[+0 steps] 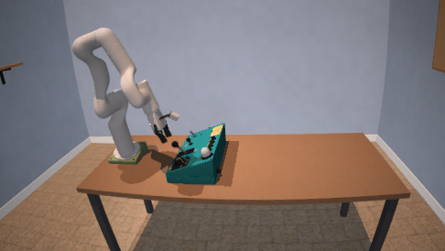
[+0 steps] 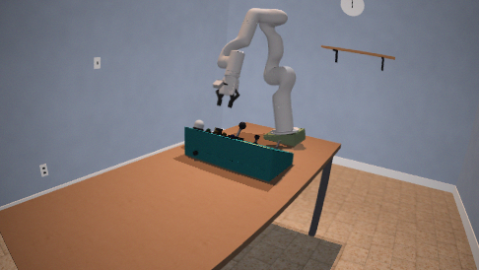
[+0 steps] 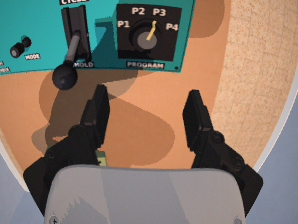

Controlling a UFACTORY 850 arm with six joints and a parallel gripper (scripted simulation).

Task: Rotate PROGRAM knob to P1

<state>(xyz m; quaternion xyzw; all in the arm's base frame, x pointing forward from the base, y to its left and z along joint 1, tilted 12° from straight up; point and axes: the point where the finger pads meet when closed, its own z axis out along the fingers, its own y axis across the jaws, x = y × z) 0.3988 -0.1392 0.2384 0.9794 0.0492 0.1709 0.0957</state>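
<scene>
The program knob is 14 cm below my hand and 6 cm ahead of it. From my hand the other things lie so: teal console 18 cm to the left, 16 cm below, 7 cm ahead; cycle lever 13 cm below, 12 cm to the left, 2 cm ahead; mode knob 24 cm to the left, 14 cm below, 3 cm ahead.
</scene>
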